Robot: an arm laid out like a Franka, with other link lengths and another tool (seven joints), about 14 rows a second.
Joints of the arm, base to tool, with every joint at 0 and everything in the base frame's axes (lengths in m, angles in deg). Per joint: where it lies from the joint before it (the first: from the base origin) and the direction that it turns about. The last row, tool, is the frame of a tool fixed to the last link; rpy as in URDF.
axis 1: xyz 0 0 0.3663 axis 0 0 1
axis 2: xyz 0 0 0 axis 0 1 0
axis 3: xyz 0 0 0.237 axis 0 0 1
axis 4: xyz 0.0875 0 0 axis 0 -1 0
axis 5: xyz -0.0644 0 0.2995 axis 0 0 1
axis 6: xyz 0 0 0 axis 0 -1 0
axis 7: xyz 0.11 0 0 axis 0 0 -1
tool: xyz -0.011 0.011 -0.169 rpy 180 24.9 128.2
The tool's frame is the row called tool.
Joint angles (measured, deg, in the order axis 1, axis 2, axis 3, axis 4, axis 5, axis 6, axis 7), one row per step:
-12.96 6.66 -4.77 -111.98 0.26 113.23 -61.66
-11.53 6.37 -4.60 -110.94 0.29 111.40 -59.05
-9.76 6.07 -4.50 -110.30 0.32 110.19 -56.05
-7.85 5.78 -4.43 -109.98 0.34 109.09 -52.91
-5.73 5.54 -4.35 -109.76 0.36 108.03 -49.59
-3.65 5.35 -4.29 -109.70 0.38 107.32 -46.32
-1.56 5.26 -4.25 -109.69 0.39 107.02 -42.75
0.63 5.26 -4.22 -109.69 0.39 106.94 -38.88
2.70 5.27 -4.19 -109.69 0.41 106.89 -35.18
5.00 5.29 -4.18 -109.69 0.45 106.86 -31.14
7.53 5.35 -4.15 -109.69 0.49 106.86 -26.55
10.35 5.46 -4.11 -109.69 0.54 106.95 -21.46
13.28 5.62 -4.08 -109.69 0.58 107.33 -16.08
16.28 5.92 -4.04 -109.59 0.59 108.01 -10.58
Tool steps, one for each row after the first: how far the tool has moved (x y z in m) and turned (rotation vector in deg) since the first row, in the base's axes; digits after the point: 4 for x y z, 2 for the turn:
0.0034 0.0140 0.0067 -0.03 0.52 -1.01
0.0070 0.0304 0.0118 -0.20 0.84 -2.14
0.0091 0.0480 0.0149 -0.39 1.38 -3.29
0.0106 0.0676 0.0170 -0.63 2.03 -4.40
0.0116 0.0865 0.0181 -0.94 2.53 -5.51
0.0130 0.1053 0.0185 -1.35 2.78 -6.93
0.0144 0.1248 0.0184 -1.85 2.89 -8.55
0.0150 0.1433 0.0182 -2.31 2.96 -10.14
0.0151 0.1637 0.0180 -2.80 3.00 -11.86
0.0144 0.1864 0.0175 -3.37 3.03 -13.87
0.0127 0.2116 0.0166 -3.99 2.99 -16.09
0.0105 0.2377 0.0156 -4.58 2.67 -18.50
0.0082 0.2646 0.0145 -5.07 2.07 -20.95

